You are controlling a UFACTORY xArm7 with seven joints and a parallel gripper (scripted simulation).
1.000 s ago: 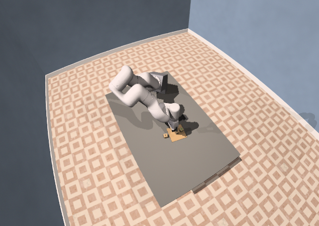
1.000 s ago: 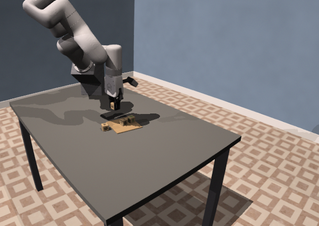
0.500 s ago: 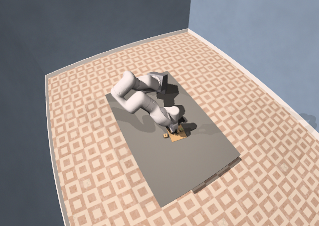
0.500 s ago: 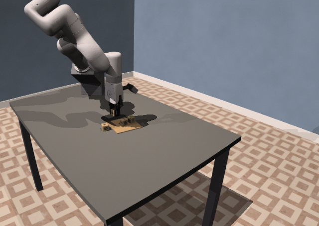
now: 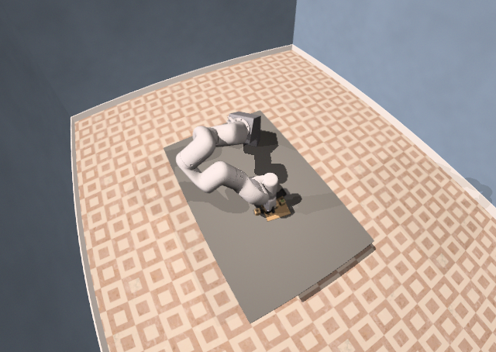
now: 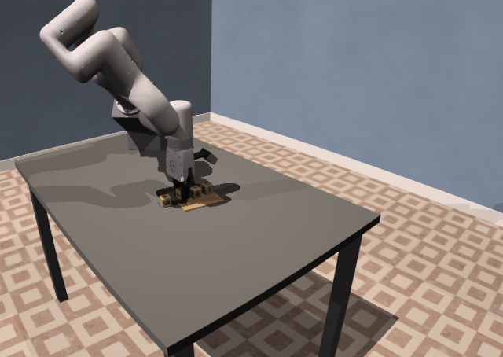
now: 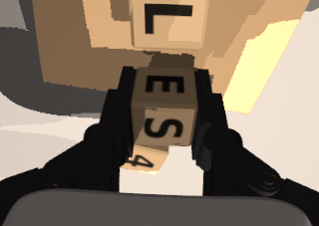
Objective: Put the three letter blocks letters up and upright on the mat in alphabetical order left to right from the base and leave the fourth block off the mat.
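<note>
Now: hand 20 mm short of the tan mat, 50 mm to the right of it and 30 mm above it.
</note>
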